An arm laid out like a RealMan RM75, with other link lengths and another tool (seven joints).
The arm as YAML. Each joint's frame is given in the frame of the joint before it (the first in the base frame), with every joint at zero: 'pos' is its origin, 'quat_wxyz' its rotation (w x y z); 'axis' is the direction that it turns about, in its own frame. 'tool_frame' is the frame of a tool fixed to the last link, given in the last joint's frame.
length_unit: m
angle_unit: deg
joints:
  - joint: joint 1
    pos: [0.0, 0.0, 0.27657]
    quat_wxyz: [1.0, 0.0, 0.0, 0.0]
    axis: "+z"
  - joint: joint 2
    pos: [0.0, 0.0, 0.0]
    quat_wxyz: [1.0, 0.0, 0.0, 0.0]
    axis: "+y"
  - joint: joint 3
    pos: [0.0, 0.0, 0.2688]
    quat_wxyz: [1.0, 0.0, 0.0, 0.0]
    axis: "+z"
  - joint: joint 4
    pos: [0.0, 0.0, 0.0]
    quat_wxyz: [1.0, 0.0, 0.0, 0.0]
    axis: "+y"
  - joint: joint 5
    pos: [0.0, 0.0, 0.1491]
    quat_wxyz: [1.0, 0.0, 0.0, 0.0]
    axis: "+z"
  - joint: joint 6
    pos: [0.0, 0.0, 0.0]
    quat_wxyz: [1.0, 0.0, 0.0, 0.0]
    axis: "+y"
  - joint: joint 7
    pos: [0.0, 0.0, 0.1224]
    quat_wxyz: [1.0, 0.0, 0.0, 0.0]
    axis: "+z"
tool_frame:
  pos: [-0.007, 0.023, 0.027]
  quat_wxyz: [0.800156, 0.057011, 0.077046, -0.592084]
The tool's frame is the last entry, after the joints.
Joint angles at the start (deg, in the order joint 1, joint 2, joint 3, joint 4, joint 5, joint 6, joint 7):
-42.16, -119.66, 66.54, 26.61, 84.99, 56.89, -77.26
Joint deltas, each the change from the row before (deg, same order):
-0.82, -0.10, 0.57, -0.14, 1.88, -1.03, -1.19
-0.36, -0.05, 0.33, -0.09, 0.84, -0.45, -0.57
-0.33, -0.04, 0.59, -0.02, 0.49, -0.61, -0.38
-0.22, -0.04, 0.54, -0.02, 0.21, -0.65, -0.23
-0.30, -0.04, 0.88, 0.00, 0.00, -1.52, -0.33
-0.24, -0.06, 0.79, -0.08, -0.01, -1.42, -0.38
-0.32, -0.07, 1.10, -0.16, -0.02, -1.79, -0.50
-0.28, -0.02, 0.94, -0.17, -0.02, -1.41, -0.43
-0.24, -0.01, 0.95, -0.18, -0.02, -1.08, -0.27
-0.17, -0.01, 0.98, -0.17, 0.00, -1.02, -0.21
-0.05, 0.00, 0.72, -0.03, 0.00, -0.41, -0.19
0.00, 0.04, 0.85, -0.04, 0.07, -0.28, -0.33
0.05, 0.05, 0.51, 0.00, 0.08, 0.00, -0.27
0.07, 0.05, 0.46, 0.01, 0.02, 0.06, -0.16
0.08, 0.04, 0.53, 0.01, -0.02, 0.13, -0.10
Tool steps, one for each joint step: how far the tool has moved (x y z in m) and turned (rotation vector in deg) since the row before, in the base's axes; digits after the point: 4 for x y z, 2 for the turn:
0.0004, 0.0008, -0.0040, -0.91, 1.81, 0.01
0.0001, 0.0001, -0.0020, -0.46, 0.83, 0.01
0.0003, 0.0004, -0.0018, -0.27, 0.85, -0.11
0.0000, 0.0006, -0.0014, -0.05, 0.66, 0.00
-0.0004, 0.0023, -0.0015, 0.43, 1.02, 0.33
-0.0007, 0.0018, -0.0016, 0.37, 0.87, 0.47
-0.0010, 0.0021, -0.0022, 0.40, 1.15, 0.57
-0.0009, 0.0016, -0.0016, 0.29, 0.96, 0.44
-0.0008, 0.0008, -0.0017, 0.09, 0.91, 0.17
-0.0012, 0.0004, -0.0017, 0.05, 0.96, 0.12
-0.0006, -0.0004, -0.0012, -0.17, 0.53, -0.04
-0.0010, -0.0010, -0.0013, -0.37, 0.57, -0.02
-0.0008, -0.0010, -0.0007, -0.34, 0.28, -0.01
-0.0007, -0.0010, -0.0005, -0.32, 0.23, -0.07
-0.0006, -0.0014, -0.0007, -0.41, 0.23, -0.15

